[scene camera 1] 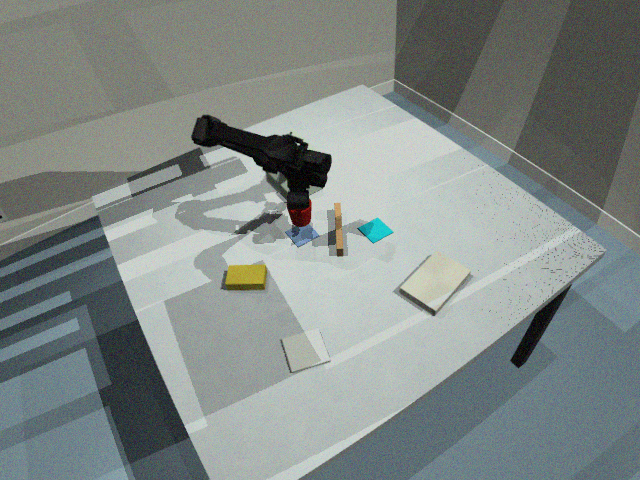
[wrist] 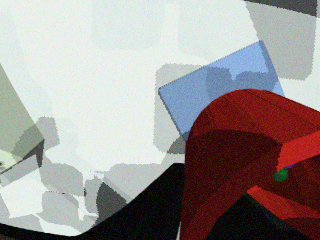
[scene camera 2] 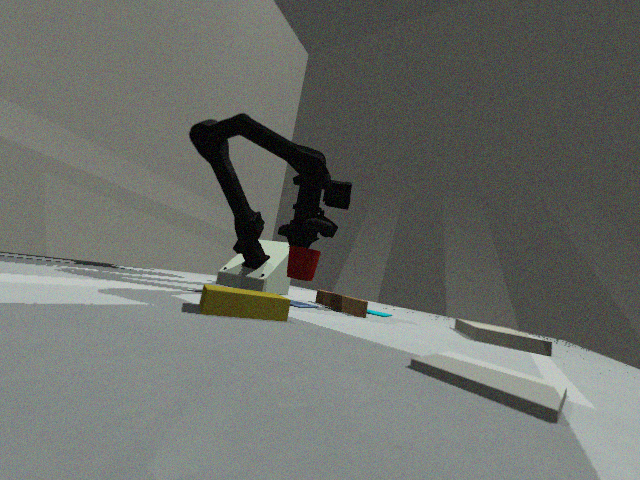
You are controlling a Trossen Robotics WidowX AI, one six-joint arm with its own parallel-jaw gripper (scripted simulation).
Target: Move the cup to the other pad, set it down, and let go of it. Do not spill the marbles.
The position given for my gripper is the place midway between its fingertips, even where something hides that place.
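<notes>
In scene camera 1 I see my gripper (scene camera 1: 300, 205), a slab (scene camera 1: 435, 282) and a thin tile (scene camera 1: 305, 350). Scene camera 2 gives me a red cup (scene camera 2: 302, 262), a yellow block (scene camera 2: 215, 300) and a wooden bar (scene camera 2: 357, 307), and it shows the slab (scene camera 2: 486, 333) and the thin tile (scene camera 2: 540, 397) too. The wrist view has the red cup (wrist: 238, 141) as well, along with a blue pad (wrist: 251, 67). The slab is out of frame in the wrist view, and the thin tile is out of frame in the wrist view too.
</notes>
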